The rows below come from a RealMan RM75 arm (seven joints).
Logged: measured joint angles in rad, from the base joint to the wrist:
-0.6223 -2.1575 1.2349 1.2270 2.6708 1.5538 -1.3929
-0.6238 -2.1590 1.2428 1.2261 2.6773 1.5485 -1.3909
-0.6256 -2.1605 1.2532 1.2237 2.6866 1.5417 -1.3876
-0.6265 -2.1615 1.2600 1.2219 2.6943 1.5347 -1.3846
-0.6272 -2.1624 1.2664 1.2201 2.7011 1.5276 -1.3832
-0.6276 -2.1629 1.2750 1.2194 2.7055 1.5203 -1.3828
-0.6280 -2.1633 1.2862 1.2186 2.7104 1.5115 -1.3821
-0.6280 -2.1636 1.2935 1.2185 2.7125 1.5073 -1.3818
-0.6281 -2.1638 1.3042 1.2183 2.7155 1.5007 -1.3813
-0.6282 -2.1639 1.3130 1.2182 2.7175 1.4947 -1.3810
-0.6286 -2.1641 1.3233 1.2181 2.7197 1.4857 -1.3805
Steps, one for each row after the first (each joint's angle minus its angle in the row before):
-0.0015 -0.0015 0.0079 -0.0009 0.0065 -0.0053 0.0020
-0.0018 -0.0015 0.0104 -0.0024 0.0093 -0.0068 0.0033
-0.0009 -0.0010 0.0068 -0.0018 0.0077 -0.0070 0.0030
-0.0007 -0.0009 0.0064 -0.0018 0.0068 -0.0071 0.0014
-0.0004 -0.0005 0.0086 -0.0007 0.0044 -0.0073 0.0004
-0.0004 -0.0004 0.0112 -0.0008 0.0049 -0.0088 0.0007
0.0000 -0.0003 0.0073 -0.0001 0.0021 -0.0042 0.0003
-0.0001 -0.0002 0.0107 -0.0002 0.0030 -0.0066 0.0005
-0.0001 -0.0001 0.0088 -0.0001 0.0020 -0.0060 0.0003
-0.0004 -0.0002 0.0103 -0.0001 0.0022 -0.0090 0.0005

